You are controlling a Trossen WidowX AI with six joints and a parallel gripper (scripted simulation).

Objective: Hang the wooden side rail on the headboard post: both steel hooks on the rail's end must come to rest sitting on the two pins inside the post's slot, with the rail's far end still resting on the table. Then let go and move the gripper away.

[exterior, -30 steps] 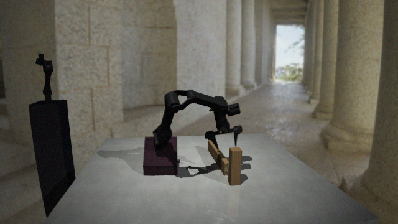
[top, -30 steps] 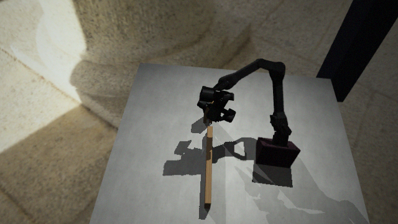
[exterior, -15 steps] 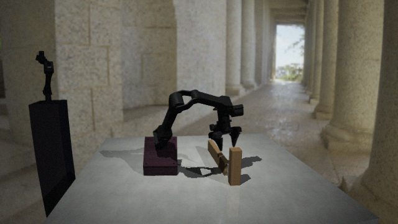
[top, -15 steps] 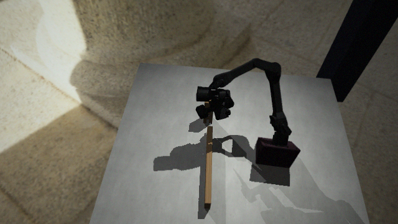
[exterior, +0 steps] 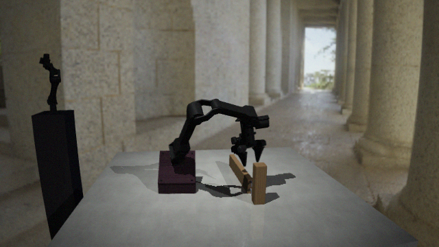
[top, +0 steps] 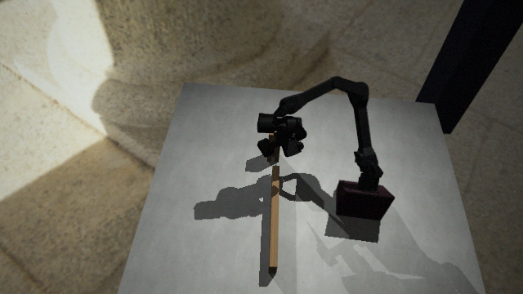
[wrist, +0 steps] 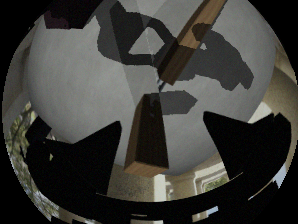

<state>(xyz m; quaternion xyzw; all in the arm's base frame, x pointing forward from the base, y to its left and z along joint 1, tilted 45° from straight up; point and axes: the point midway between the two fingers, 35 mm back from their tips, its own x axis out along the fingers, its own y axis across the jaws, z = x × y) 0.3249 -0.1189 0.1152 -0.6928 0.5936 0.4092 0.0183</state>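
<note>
Right now the wooden headboard post is 70 mm to the right of my gripper tip, 70 mm below it and 10 mm ahead of it.
</note>
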